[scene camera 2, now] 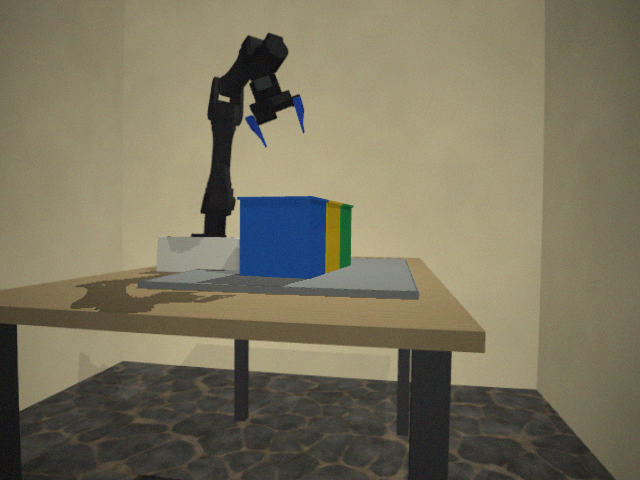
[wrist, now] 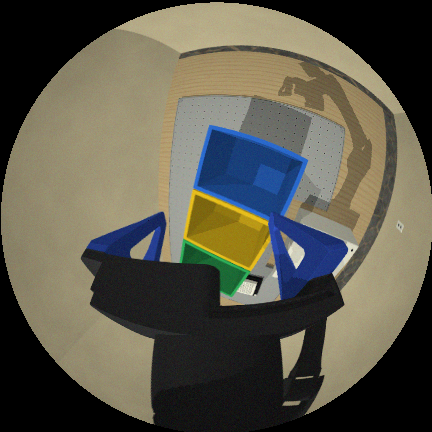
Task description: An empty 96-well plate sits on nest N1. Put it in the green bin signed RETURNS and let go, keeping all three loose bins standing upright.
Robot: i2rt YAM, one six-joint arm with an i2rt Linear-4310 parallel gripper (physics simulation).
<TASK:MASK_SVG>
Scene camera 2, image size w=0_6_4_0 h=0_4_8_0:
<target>gripper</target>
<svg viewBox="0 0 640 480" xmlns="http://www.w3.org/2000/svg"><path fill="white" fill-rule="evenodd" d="M299 94L291 97L290 91L287 90L250 105L254 116L250 115L245 120L251 130L261 139L265 147L267 145L259 125L277 119L276 112L288 107L295 106L302 131L305 133L303 125L304 107Z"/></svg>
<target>green bin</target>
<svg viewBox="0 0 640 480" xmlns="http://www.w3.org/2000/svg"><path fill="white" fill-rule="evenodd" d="M344 203L340 205L339 268L351 265L351 210L354 206Z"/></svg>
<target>yellow bin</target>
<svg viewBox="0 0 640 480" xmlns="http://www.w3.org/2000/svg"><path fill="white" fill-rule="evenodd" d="M331 200L326 202L325 273L338 270L340 261L340 205L343 205L343 203Z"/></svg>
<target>blue bin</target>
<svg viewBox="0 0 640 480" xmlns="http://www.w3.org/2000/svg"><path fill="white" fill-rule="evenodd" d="M237 197L237 200L240 200L241 276L311 279L325 274L326 202L329 202L329 200L314 196Z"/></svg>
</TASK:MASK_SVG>
